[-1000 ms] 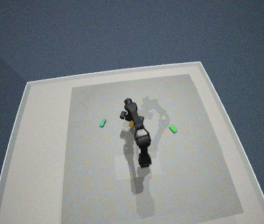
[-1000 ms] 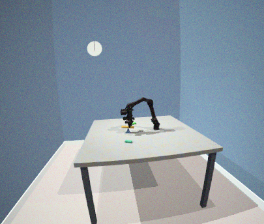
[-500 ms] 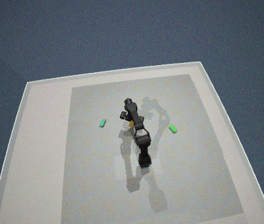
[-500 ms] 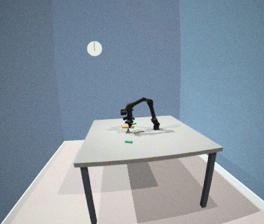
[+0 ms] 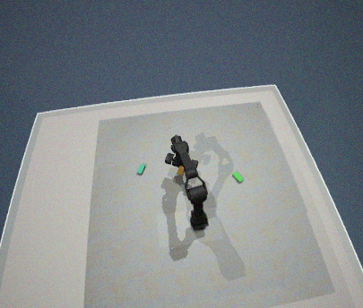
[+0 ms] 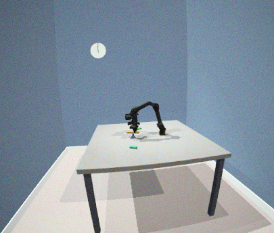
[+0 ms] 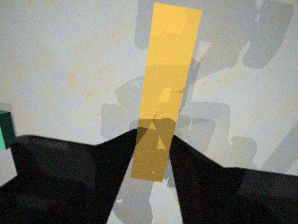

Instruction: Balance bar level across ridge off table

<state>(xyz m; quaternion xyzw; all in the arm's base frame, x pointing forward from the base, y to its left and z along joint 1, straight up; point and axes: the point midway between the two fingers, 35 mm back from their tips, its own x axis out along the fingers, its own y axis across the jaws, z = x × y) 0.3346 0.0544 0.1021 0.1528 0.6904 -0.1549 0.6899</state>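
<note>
The yellow bar is 30 mm ahead of my gripper tip and 10 mm to the right of it. From my gripper tip the other things lie so: blue-grey ridge (40 mm below, 30 mm ahead, 10 mm to the right); teal block (270 mm to the left, 60 mm below, 50 mm ahead).
</note>
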